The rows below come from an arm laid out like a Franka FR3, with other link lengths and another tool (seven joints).
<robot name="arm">
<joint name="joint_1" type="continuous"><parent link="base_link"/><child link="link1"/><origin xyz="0.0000 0.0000 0.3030"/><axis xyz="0 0 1"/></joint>
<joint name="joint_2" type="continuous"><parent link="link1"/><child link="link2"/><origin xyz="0.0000 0.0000 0.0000" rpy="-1.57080 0.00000 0.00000"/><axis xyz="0 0 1"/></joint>
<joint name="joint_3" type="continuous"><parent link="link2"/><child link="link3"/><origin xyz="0.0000 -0.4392 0.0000" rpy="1.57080 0.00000 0.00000"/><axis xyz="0 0 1"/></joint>
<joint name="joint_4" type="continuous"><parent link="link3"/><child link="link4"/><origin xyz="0.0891 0.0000 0.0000" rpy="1.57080 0.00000 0.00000"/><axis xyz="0 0 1"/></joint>
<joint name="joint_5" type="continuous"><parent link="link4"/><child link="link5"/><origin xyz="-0.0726 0.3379 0.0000" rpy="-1.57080 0.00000 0.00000"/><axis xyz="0 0 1"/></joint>
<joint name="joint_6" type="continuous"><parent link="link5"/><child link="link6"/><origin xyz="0.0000 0.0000 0.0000" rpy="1.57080 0.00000 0.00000"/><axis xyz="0 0 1"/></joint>
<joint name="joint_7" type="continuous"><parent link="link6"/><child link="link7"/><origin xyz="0.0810 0.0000 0.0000" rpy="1.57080 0.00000 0.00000"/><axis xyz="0 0 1"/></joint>
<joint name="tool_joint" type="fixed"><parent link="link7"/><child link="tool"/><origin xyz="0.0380 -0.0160 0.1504" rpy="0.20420 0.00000 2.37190"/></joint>
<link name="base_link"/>
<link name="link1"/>
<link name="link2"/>
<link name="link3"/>
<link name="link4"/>
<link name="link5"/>
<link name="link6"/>
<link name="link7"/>
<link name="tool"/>
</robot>
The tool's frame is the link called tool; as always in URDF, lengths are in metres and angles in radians. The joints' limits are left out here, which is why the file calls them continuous.
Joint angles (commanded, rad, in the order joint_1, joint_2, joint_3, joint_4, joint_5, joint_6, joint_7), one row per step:
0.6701, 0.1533, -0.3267, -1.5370, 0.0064, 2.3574, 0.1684
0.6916, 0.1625, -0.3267, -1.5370, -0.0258, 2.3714, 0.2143
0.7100, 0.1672, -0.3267, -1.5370, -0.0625, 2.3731, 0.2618
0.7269, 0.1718, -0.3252, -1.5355, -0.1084, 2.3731, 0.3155
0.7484, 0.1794, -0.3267, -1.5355, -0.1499, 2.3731, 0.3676
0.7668, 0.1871, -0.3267, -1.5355, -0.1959, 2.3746, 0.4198
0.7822, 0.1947, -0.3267, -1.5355, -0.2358, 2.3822, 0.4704
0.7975, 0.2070, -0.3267, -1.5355, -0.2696, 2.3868, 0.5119
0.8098, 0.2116, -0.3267, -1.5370, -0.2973, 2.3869, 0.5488
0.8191, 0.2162, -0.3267, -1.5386, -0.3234, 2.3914, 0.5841
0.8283, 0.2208, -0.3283, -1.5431, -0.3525, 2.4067, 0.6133
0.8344, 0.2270, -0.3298, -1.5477, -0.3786, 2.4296, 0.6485
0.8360, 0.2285, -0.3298, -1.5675, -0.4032, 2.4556, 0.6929
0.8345, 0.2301, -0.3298, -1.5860, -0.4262, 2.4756, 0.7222
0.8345, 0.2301, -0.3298, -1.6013, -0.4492, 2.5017, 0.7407
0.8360, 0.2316, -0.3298, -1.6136, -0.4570, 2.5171, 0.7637
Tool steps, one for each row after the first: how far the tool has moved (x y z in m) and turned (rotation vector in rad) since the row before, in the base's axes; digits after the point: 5 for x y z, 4 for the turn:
-0.00121, 0.01413, -0.00331, -0.0032, -0.0089, -0.0096
-0.00248, 0.01061, -0.00259, -0.0074, -0.0034, -0.0138
-0.00254, 0.01010, -0.00195, -0.0113, -0.0071, -0.0173
-0.00259, 0.01217, -0.00451, -0.0106, -0.0041, -0.0147
-0.00224, 0.01113, -0.00421, -0.0132, -0.0088, -0.0150
-0.00156, 0.00984, -0.00297, -0.0052, -0.0132, -0.0153
-0.00076, 0.01137, -0.00676, -0.0096, -0.0066, -0.0095
-0.00222, 0.00723, -0.00322, -0.0042, -0.0054, -0.0111
-0.00131, 0.00582, -0.00250, -0.0014, -0.0088, -0.0112
-0.00102, 0.00597, -0.00213, -0.0039, -0.0170, -0.0032
0.00033, 0.00519, -0.00199, 0.0059, -0.0199, -0.0069
0.00005, 0.00126, -0.00642, 0.0121, -0.0104, -0.0153
0.00082, -0.00050, -0.00706, 0.0008, -0.0067, -0.0094
-0.00048, 0.00128, -0.00345, -0.0005, -0.0151, 0.0038
-0.00047, 0.00140, -0.00476, 0.0107, -0.0016, -0.0059

